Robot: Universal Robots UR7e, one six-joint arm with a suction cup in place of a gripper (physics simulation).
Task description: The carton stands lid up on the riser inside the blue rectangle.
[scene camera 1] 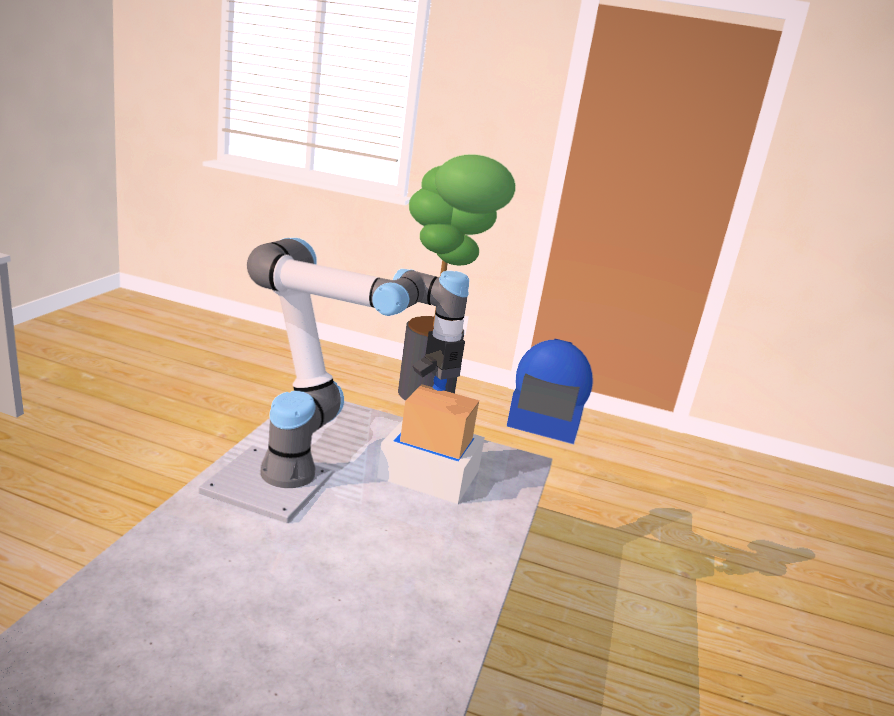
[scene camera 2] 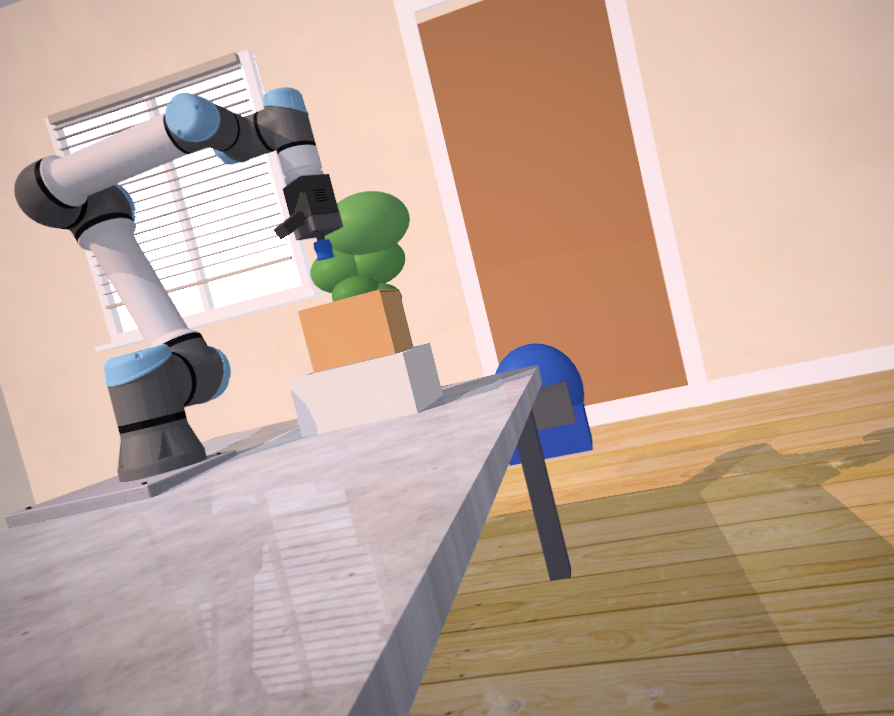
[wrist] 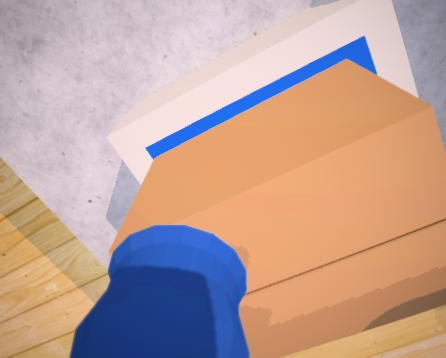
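Pixels of known places: hand, tool point: (scene camera 1: 439, 387) (scene camera 2: 325, 258) (wrist: 177, 282); arm's base, link origin: (scene camera 1: 287, 473) (scene camera 2: 164, 469).
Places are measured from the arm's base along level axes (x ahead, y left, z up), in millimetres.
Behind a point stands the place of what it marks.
The orange-brown carton (scene camera 1: 438, 425) {x 385, y 124, z 191 mm} (scene camera 2: 350, 331) {x 379, y 124, z 169 mm} (wrist: 300, 200) {x 352, y 145, z 235 mm} stands upright on the white riser (scene camera 1: 429, 474) {x 387, y 87, z 52 mm} (scene camera 2: 358, 399) {x 370, y 89, z 36 mm} (wrist: 250, 75) {x 348, y 104, z 105 mm}. Its top face, with a thin seam, faces up in the wrist view. The blue rectangle (wrist: 260, 97) {x 351, y 124, z 105 mm} shows as a strip along one side of the carton and at a corner; the carton hides the rest. In scene camera 1 a thin line of the rectangle (scene camera 1: 426, 448) {x 361, y 126, z 109 mm} shows below the carton. My gripper, a blue suction cup (scene camera 1: 440, 386) (scene camera 2: 323, 252) (wrist: 175, 245), is open and points down above the carton, with a gap between them in scene camera 2.
The riser stands on the grey table (scene camera 1: 335, 596) {x 289, y -392, z -15 mm} (scene camera 2: 186, 566) {x 368, y -600, z -15 mm}, near its far edge, beside the arm's base plate (scene camera 1: 246, 488) {x -67, y -119, z 5 mm} (scene camera 2: 89, 499) {x -23, y -181, z 4 mm}. A potted plant (scene camera 1: 473, 182) (scene camera 2: 369, 220) stands behind. A blue bin (scene camera 1: 555, 365) (scene camera 2: 541, 365) with a grey panel stands beyond the table.
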